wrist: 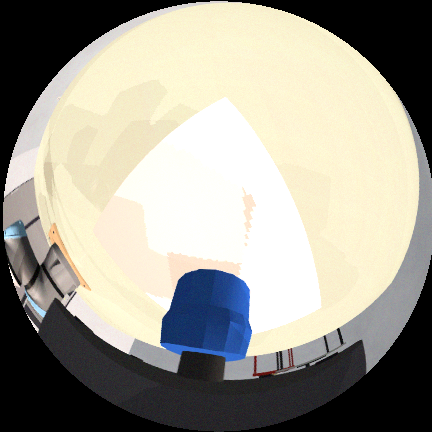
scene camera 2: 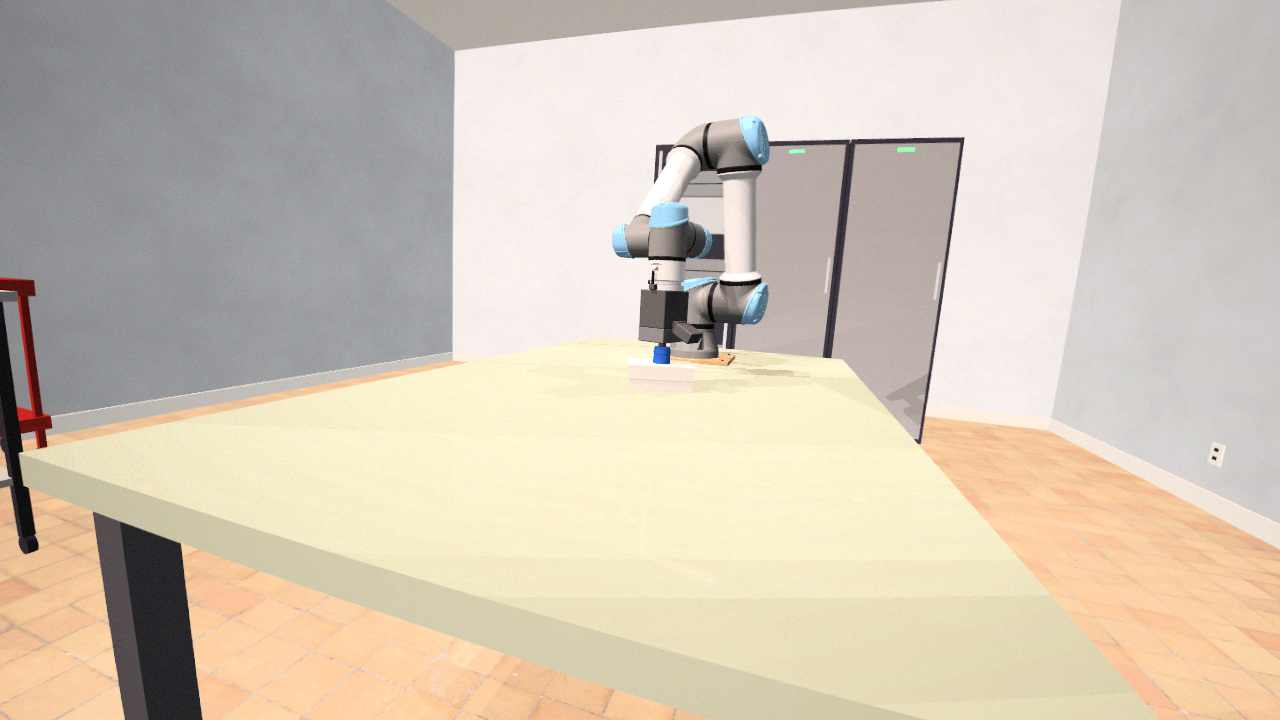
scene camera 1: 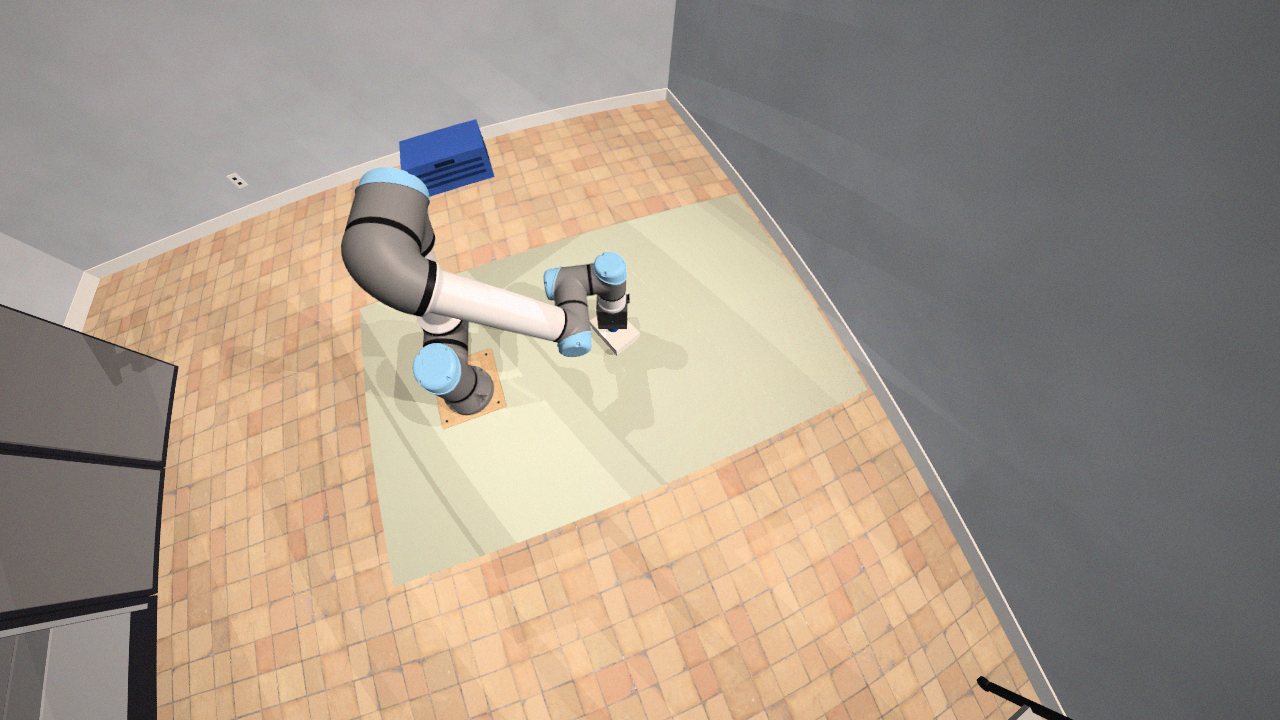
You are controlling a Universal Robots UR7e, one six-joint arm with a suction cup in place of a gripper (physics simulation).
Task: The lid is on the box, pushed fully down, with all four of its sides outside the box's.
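Where they show: hand, tool point: (wrist: 213, 290) (scene camera 2: 661, 363); arm's base, link origin: (wrist: 65, 263) (scene camera 2: 693, 355) (scene camera 1: 469, 391).
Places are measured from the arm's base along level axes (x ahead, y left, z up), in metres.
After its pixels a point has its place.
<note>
The white lid (scene camera 1: 622, 336) {x 0.487, y 0.054, z 0.042 m} (scene camera 2: 640, 371) {x 0.530, y 0.076, z 0.030 m} (wrist: 270, 200) {x 0.491, y 0.136, z 0.042 m} lies flat over the box (scene camera 2: 662, 386) {x 0.506, y 0.114, z 0.001 m} on the table. In scene camera 2 a line crosses the near side, with the lid's wall above and a low strip of the box below. Whether the lid is fully down, and how its far sides sit, cannot be told. My suction gripper (scene camera 1: 613, 329) (scene camera 2: 661, 360) (wrist: 212, 277), with a blue cup, points down at the lid's top, touching it or very close above it. It holds nothing. In the wrist view the cup hides part of the lid, and the box's walls do not show.
The pale table (scene camera 1: 733, 358) {x 0.818, y -0.073, z -0.008 m} (scene camera 2: 537, 501) {x 1.026, y 0.213, z -0.008 m} bears the arm's base plate (scene camera 1: 447, 416) {x -0.076, y -0.064, z -0.002 m} (scene camera 2: 723, 360) {x 0.063, y 0.112, z 0.005 m} (wrist: 54, 232) {x 0.070, y 0.106, z 0.003 m}. A blue cabinet (scene camera 1: 444, 156) stands on the floor by the wall. Tall grey cabinets (scene camera 2: 899, 268) stand behind the arm. A red frame (scene camera 2: 28, 358) stands at the left in scene camera 2.
</note>
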